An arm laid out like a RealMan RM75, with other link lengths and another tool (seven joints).
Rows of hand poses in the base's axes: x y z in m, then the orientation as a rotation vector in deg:
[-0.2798 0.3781 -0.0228 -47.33 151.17 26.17]
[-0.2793 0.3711 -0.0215 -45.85 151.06 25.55]
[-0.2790 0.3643 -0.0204 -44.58 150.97 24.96]
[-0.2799 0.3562 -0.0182 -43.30 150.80 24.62]
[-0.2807 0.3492 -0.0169 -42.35 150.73 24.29]
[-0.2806 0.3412 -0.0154 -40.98 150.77 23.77]
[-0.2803 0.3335 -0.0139 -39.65 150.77 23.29]
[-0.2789 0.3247 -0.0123 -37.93 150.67 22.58]
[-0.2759 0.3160 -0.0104 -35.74 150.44 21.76]
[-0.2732 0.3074 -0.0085 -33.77 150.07 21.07]
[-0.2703 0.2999 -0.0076 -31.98 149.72 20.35]
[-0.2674 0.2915 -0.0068 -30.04 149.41 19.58]
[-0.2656 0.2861 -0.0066 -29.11 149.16 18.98]
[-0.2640 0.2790 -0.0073 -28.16 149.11 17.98]
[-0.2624 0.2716 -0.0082 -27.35 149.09 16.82]
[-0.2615 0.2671 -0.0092 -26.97 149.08 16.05]
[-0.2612 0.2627 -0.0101 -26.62 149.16 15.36]
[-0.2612 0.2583 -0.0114 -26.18 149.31 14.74]
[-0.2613 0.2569 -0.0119 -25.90 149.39 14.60]
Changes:
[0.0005 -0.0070 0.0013 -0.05 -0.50 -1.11]
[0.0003 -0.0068 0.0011 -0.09 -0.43 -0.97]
[-0.0009 -0.0081 0.0022 0.09 -0.42 -0.93]
[-0.0008 -0.0070 0.0013 0.00 -0.28 -0.71]
[0.0001 -0.0080 0.0015 -0.07 -0.28 -1.04]
[0.0003 -0.0077 0.0015 -0.05 -0.29 -1.01]
[0.0014 -0.0088 0.0016 -0.09 -0.47 -1.31]
[0.0030 -0.0087 0.0019 -0.04 -0.65 -1.66]
[0.0027 -0.0086 0.0019 0.03 -0.70 -1.49]
[0.0029 -0.0075 0.0009 -0.03 -0.66 -1.37]
[0.0029 -0.0084 0.0008 -0.05 -0.63 -1.50]
[0.0018 -0.0054 0.0002 -0.16 -0.44 -0.76]
[0.0016 -0.0071 -0.0007 -0.47 -0.34 -0.85]
[0.0016 -0.0074 -0.0009 -0.62 -0.33 -0.79]
[0.0009 -0.0045 -0.0010 -0.44 -0.20 -0.41]
[0.0003 -0.0044 -0.0009 -0.42 -0.09 -0.38]
[0.0000 -0.0044 -0.0013 -0.37 -0.01 -0.43]
[-0.0001 -0.0014 -0.0005 -0.06 0.03 -0.23]

